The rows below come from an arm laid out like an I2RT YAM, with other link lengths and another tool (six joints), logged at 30 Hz.
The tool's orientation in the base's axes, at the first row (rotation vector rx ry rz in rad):
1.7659 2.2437 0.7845
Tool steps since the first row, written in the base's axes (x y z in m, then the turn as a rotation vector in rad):
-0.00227 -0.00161 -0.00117 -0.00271 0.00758 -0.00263
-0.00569 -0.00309 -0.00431 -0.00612 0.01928 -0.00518
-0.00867 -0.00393 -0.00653 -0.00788 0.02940 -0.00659
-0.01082 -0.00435 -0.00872 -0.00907 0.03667 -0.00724
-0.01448 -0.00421 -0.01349 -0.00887 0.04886 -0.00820
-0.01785 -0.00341 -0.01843 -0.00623 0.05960 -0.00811
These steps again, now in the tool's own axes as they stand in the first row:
-0.00110 -0.00277 -0.00050 0.00744 -0.00245 0.00321
-0.00210 -0.00749 0.00018 0.01898 -0.00482 0.00724
-0.00246 -0.01127 0.00047 0.02878 -0.00546 0.01058
-0.00264 -0.01427 0.00123 0.03586 -0.00567 0.01271
-0.00234 -0.01976 0.00366 0.04714 -0.00409 0.01716
-0.00152 -0.02499 0.00655 0.05656 -0.00014 0.02140

